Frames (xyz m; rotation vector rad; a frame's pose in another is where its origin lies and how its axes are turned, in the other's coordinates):
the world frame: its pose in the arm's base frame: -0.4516 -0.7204 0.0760 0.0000 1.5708 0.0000
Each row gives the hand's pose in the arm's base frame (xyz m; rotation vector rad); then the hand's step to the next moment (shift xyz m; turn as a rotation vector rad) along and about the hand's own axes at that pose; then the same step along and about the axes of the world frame.
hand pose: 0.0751 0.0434 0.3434 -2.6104 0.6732 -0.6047
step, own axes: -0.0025 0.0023 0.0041 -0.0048 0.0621 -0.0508
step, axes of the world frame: 0.0052 0.0004 -0.0008 -0.0129 -0.0606 -0.0512
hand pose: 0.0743 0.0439 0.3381 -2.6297 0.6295 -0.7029
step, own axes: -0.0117 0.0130 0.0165 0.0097 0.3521 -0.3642
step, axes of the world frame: 0.0236 -0.0016 -0.0045 -0.1497 -0.3779 -0.3024
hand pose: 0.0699 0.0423 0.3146 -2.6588 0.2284 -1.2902
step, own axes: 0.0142 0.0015 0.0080 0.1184 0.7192 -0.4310
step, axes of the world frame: -0.0056 -0.0038 0.0149 -0.1906 -0.7643 -0.3107
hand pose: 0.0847 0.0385 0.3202 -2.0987 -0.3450 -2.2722
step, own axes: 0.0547 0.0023 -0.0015 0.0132 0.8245 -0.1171
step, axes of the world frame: -0.0543 0.0045 -0.0060 -0.1224 -0.8235 0.0248
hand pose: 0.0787 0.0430 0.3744 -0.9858 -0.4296 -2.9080
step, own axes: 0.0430 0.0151 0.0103 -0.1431 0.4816 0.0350
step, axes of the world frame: -0.0374 -0.0096 -0.0263 -0.0593 -0.4602 0.1957
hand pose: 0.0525 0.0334 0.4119 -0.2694 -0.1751 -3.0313
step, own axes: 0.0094 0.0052 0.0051 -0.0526 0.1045 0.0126
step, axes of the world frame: -0.0072 -0.0053 -0.0078 -0.0139 -0.0975 0.0644
